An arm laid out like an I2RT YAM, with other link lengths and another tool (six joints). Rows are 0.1 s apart.
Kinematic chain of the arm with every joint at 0, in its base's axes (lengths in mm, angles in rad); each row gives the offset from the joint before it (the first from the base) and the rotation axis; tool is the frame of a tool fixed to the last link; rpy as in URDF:
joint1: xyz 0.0 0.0 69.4 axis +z
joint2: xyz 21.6 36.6 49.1 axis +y
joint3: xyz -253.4 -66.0 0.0 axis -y
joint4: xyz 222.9 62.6 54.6 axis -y
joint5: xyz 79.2 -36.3 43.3 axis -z
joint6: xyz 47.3 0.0 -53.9 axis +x
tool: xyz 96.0 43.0 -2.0 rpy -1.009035 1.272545 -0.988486
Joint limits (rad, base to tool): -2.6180..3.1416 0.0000..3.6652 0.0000..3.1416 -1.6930..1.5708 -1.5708..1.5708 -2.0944..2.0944
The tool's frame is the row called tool.
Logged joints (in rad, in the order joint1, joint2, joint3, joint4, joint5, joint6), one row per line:
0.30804, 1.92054, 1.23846, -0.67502, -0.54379, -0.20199
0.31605, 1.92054, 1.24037, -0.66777, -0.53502, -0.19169
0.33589, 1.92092, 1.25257, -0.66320, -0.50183, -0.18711
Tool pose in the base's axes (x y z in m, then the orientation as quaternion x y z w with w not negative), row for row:
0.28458, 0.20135, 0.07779, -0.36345, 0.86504, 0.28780, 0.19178
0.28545, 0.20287, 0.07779, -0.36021, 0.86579, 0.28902, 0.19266
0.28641, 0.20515, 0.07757, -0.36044, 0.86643, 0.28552, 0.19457
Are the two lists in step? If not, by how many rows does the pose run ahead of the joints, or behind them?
The pose runs 1 row behind the joints: the pose in row i belongs to the joints in row i - 1.
